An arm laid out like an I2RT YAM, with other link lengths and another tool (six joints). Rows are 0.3 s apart.
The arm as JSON. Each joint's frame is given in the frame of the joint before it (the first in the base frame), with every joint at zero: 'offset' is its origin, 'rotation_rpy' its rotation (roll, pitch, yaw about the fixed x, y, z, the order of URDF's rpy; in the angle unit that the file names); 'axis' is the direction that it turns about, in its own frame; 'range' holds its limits. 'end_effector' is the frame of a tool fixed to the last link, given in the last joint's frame.
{
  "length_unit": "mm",
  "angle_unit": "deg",
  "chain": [
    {
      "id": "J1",
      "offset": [
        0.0,
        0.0,
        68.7
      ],
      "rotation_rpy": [
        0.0,
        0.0,
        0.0
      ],
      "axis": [
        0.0,
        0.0,
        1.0
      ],
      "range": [
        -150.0,
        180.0
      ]
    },
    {
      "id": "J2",
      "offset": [
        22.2,
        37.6,
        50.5
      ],
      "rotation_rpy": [
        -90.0,
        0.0,
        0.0
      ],
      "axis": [
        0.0,
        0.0,
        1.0
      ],
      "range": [
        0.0,
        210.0
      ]
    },
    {
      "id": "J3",
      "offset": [
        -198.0,
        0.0,
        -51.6
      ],
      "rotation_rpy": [
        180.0,
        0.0,
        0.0
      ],
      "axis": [
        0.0,
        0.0,
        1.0
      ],
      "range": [
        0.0,
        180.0
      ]
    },
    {
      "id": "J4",
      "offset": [
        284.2,
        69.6,
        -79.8
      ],
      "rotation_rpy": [
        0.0,
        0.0,
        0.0
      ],
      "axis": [
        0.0,
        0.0,
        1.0
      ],
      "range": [
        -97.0,
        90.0
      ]
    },
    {
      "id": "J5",
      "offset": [
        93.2,
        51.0,
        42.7
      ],
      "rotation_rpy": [
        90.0,
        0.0,
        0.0
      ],
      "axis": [
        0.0,
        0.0,
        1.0
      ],
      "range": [
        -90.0,
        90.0
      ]
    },
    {
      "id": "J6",
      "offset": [
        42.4,
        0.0,
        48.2
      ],
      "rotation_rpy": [
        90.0,
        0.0,
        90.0
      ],
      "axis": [
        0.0,
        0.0,
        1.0
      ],
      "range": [
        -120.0,
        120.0
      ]
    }
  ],
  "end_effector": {
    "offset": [
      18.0,
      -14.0,
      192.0
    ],
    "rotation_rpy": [
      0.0,
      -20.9,
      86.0
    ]
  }
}
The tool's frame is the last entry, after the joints.
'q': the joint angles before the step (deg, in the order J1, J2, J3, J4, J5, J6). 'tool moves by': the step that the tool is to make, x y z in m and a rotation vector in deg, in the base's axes. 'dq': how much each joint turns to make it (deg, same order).
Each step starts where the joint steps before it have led.
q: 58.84 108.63 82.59 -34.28 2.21 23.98
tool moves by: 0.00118 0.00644 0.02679 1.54 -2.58 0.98
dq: 0.69 -2.95 0.00 -0.26 1.07 -0.98
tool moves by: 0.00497 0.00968 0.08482 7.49 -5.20 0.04
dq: 0.39 -9.83 -0.80 0.07 0.78 -0.15
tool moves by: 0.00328 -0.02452 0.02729 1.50 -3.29 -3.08
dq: -0.06 -8.32 -5.74 0.29 3.59 0.79
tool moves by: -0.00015 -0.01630 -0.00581 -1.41 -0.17 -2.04
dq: 0.02 -2.19 -2.48 -0.97 2.04 0.91
